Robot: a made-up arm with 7 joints.
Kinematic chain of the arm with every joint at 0, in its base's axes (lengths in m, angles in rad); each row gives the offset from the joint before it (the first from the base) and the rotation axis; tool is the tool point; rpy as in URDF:
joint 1: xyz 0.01 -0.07 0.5 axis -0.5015 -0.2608 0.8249
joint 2: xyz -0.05 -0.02 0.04 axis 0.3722 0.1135 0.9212
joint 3: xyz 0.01 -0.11 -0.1 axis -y
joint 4: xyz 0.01 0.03 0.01 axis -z
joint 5: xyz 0.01 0.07 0 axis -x
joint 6: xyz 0 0.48 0.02 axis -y
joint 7: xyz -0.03 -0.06 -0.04 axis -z
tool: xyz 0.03 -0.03 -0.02 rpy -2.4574 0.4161 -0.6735
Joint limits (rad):
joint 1: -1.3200..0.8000
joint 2: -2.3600..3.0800
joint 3: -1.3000..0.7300
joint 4: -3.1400..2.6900
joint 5: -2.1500..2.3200
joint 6: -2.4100..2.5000
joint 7: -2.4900..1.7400
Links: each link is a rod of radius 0.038 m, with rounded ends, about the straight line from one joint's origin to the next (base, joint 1, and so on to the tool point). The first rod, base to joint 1, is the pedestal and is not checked.
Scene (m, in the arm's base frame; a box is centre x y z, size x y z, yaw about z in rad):
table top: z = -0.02
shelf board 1: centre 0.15 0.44 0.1 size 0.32 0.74 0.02 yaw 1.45
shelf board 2: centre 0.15 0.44 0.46 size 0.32 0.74 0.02 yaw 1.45
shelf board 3: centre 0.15 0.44 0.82 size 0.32 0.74 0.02 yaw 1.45
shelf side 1: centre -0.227 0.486 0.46 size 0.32 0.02 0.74 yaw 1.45
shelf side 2: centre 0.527 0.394 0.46 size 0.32 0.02 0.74 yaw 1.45
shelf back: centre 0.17 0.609 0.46 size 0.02 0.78 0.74 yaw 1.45
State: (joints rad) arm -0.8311 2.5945 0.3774 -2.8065 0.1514 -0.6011 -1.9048
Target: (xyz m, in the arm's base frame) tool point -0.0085 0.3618 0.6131
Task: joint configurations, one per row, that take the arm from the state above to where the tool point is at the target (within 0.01 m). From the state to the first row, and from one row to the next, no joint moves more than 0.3 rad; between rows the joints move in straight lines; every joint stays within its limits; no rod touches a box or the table.
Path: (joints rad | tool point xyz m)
1: -0.7873 2.4974 0.1927 -2.8380 -0.1077 -0.5930 -1.8588 | 0.4039 0.2107 0.2386
2: -0.7435 2.4004 0.0080 -2.8695 -0.3669 -0.5848 -1.8128 | 0.4631 0.0834 0.2945
3: -0.6997 2.3033 -0.1767 -2.9010 -0.6260 -0.5767 -1.7669 | 0.4894 -0.0039 0.3998
4: -0.6559 2.2062 -0.3614 -2.9325 -0.8852 -0.5685 -1.7209 | 0.4805 -0.0362 0.5277
5: -0.3801 2.4247 -0.2772 -2.9416 -0.9628 -0.6105 -1.6941 | 0.4187 0.1282 0.6048
6: -0.1042 2.6431 -0.1929 -2.9507 -1.0404 -0.6526 -1.6674 | 0.2985 0.2595 0.6408
7: 0.1716 2.8616 -0.1087 -2.9598 -1.1180 -0.6946 -1.6407 | 0.1473 0.3390 0.6404
8: 0.4475 3.0800 -0.0244 -2.9689 -1.1956 -0.7366 -1.6139 | -0.0085 0.3618 0.6131

